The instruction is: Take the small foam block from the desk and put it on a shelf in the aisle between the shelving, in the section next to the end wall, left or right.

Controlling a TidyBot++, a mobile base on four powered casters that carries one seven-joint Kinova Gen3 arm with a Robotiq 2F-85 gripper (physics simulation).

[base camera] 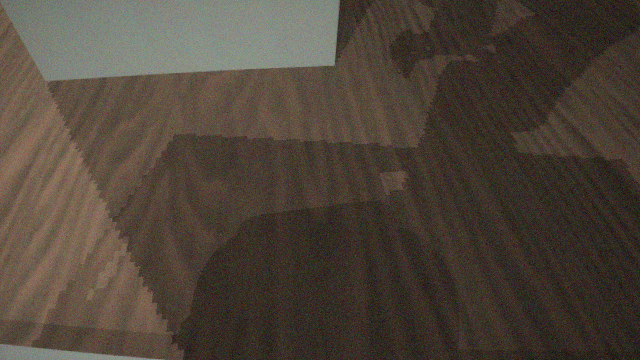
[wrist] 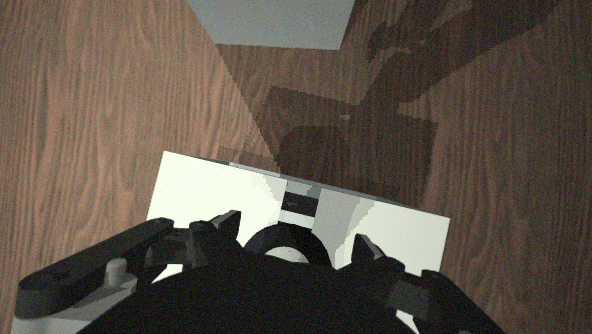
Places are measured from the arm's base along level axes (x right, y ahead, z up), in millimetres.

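Pixels of known places: gripper, fingertip midpoint: [wrist: 295, 234].
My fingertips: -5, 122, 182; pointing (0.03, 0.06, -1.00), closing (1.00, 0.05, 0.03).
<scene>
Behind a point stands the place of what it marks, as x, y, z.
My gripper [wrist: 295, 234] {-5, 122, 182} is open, with its two black fingers wide apart at the bottom of the wrist view and nothing held between them. It is over the white top of the robot's own base. The small foam block, the desk and the shelves do not show in a way I can make out in either view.
Brown wood-grain floor [base camera: 280, 170] {-38, 400, -397} [wrist: 100, 90] {-794, 295, -397} surrounds the white base [wrist: 210, 187] {-156, 108, -14}. Dark shadows of the arm and base fall across it. A plain pale grey-blue surface [base camera: 190, 35] {-190, 598, -334} [wrist: 280, 22] {-174, 601, -275} shows at the top of both views; I cannot tell what it is.
</scene>
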